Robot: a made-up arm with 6 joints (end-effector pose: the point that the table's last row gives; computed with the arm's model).
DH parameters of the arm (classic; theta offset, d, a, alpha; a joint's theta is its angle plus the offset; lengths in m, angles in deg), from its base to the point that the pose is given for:
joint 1: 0 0.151 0 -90
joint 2: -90 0 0.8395 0
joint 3: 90 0.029 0 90
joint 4: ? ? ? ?
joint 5: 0 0 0 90
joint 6: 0 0.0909 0 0
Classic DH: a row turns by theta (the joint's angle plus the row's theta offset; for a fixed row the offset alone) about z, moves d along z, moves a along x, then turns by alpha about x.
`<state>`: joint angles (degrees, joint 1 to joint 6).
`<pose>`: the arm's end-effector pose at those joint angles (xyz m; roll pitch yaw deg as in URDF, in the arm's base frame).
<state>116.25 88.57 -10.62 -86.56 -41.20 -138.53</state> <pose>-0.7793 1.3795 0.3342 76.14 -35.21 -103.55</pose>
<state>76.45 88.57 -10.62 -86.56 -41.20 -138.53</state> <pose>0.2843 1.5587 0.3342 76.14 -35.21 -143.35</pose>
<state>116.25 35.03 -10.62 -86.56 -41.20 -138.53</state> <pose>-0.4302 0.6717 1.5322 44.69 9.34 -95.76</pose>
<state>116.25 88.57 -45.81 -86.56 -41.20 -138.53</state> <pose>-0.6779 1.1740 0.7325 54.36 -6.28 -95.50</pose>
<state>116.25 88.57 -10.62 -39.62 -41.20 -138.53</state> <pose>-0.7560 1.3811 0.3758 15.65 -47.28 -50.93</pose>
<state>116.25 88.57 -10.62 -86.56 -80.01 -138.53</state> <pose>-0.7829 1.3200 0.3249 83.77 -30.00 -69.72</pose>
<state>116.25 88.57 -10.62 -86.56 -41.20 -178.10</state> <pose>-0.7793 1.3795 0.3342 78.69 3.49 -112.34</pose>
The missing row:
joint 4: 0 0.6918 0 -90
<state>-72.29 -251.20 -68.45 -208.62 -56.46 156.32</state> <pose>0.3964 -1.2652 0.4029 -94.52 48.14 170.77</pose>
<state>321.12 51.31 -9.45 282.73 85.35 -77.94</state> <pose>0.8476 -0.7597 1.1832 -95.63 -28.62 156.45</pose>
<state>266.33 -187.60 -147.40 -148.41 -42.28 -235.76</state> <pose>0.0302 -0.4820 -0.0152 -54.46 42.53 -134.94</pose>
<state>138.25 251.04 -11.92 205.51 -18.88 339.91</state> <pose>1.0728 -1.0133 -0.4982 170.73 76.23 120.47</pose>
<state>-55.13 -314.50 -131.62 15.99 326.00 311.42</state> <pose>-0.0848 0.1480 0.7426 137.32 -49.22 -174.41</pose>
